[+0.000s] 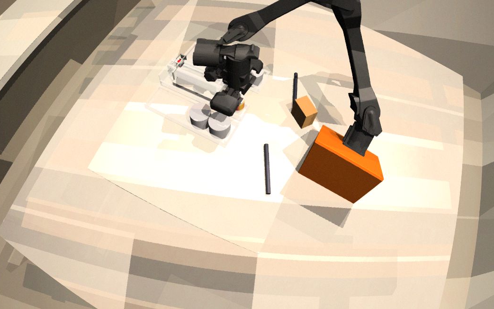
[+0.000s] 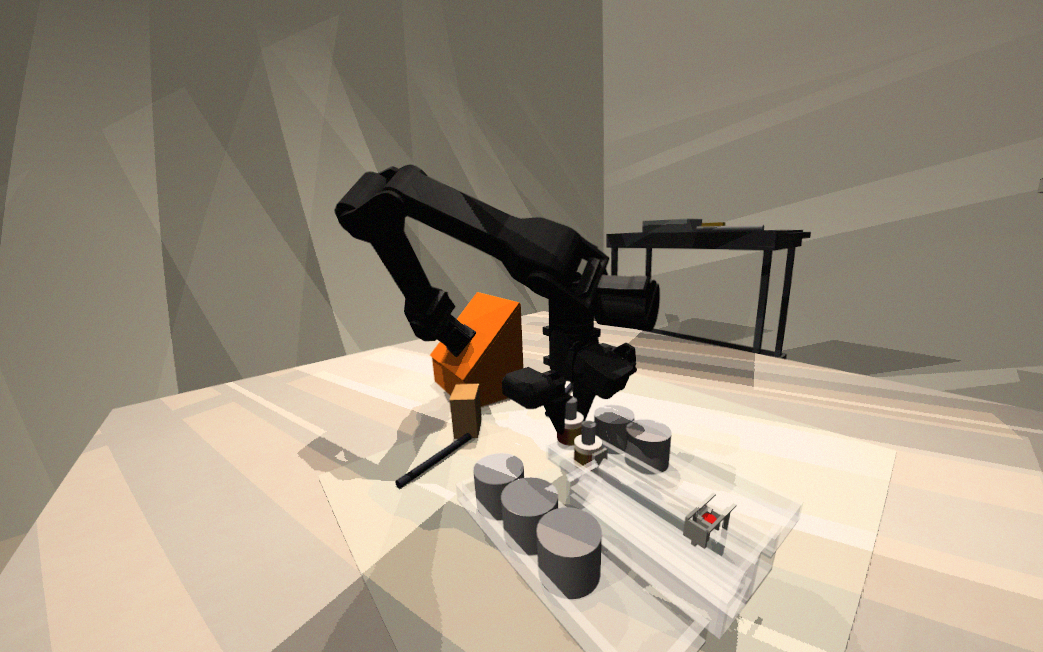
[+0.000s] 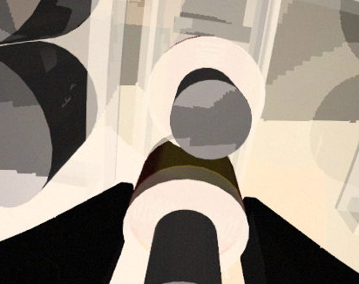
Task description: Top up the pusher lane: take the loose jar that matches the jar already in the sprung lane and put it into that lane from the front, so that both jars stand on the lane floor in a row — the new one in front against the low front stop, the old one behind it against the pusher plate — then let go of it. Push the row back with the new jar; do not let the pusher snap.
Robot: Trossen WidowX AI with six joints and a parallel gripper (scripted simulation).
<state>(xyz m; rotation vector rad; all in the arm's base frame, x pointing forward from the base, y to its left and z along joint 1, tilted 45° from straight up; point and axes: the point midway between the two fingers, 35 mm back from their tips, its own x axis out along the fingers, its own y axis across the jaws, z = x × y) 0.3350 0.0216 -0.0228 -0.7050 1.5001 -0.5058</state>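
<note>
Now: gripper tip 14 cm short of the clear sprung lane, 3 cm above it and 1 cm to the left of it. From my gripper tip the other things lie so: tan block: 17 cm behind, 9 cm to the right, 2 cm below; then red mark: 22 cm ahead, 2 cm above, 1 cm to the right.
</note>
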